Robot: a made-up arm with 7 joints.
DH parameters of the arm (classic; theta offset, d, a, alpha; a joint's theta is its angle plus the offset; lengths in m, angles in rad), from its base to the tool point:
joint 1: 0 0.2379 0 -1.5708
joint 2: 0 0 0 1.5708
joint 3: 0 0.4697 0.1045 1.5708
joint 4: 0 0 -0.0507 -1.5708
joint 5: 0 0.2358 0 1.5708
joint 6: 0 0 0.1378 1.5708
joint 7: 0 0 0 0
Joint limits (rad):
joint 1: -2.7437..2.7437
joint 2: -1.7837..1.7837
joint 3: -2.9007..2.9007
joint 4: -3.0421..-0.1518
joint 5: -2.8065..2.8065
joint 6: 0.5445..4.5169
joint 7: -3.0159..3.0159
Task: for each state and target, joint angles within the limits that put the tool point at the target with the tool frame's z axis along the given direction. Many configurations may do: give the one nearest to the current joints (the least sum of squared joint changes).
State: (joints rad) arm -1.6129 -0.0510 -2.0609 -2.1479 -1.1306 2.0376 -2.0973
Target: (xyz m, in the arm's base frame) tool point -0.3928 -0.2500 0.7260 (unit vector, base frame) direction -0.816 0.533 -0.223
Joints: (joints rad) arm -1.2533 0.1447 -1.6877 -1.7293 -1.2456 2.3926 -2.0973
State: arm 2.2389 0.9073 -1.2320 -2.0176 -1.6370 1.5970 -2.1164
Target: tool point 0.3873 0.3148 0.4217 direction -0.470 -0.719 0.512
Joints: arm 1.7283 1.0374 -1.5449 -2.0838 -0.9434 1.1825 -2.1164
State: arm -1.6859 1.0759 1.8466 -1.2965 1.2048 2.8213 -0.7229
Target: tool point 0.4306 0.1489 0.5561 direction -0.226 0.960 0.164
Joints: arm -0.7740 0.7043 1.9979 -2.0571 1.5755 2.6688 -0.7229
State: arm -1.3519 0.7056 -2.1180 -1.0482 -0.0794 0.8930 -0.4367
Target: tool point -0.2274 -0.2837 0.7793 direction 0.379 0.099 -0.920
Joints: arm -0.9650 0.6230 -2.2903 -1.3009 0.4892 0.5445 -0.4367
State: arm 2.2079 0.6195 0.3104 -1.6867 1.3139 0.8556 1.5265
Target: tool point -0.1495 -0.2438 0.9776 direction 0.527 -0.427 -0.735
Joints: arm 2.6383 -0.1941 0.7378 -0.7960 1.4634 0.6793 1.5265
